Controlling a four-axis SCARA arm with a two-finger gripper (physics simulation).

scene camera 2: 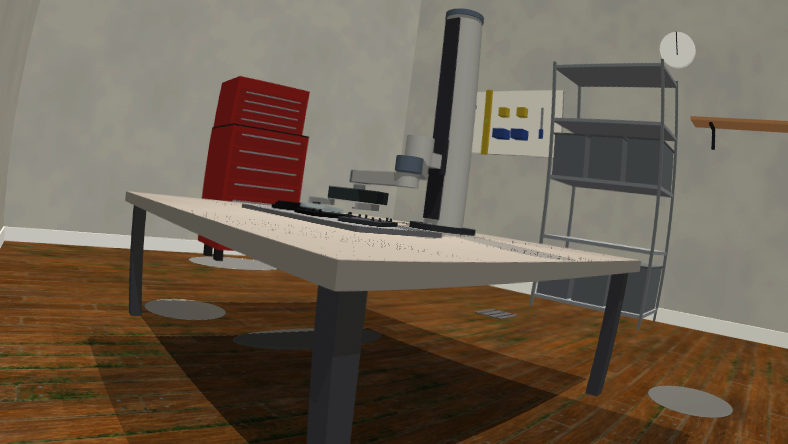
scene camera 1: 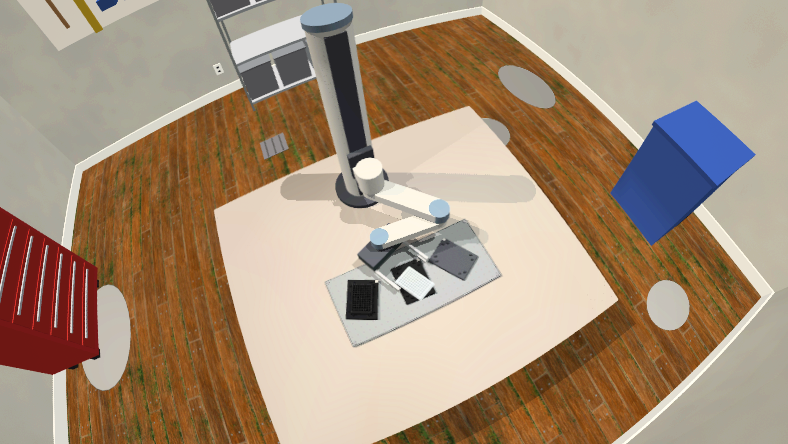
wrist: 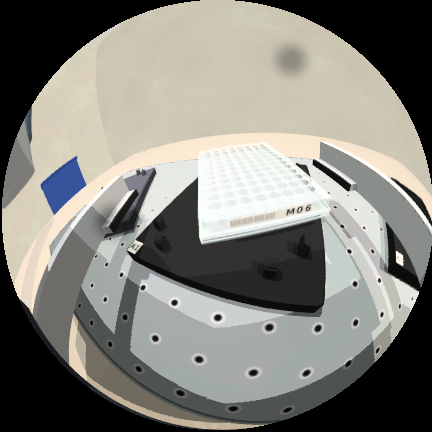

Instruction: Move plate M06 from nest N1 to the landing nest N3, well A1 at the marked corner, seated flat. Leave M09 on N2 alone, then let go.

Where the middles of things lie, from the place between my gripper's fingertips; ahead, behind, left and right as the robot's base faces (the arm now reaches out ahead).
Labels:
I see the white well plate M06 (scene camera 1: 413, 282) 30 mm ahead of my hand, 20 mm below it and 10 mm to the right of it. Round my hand: black plate (scene camera 1: 361, 293) (220 mm to the right, 20 mm below, 10 mm behind).

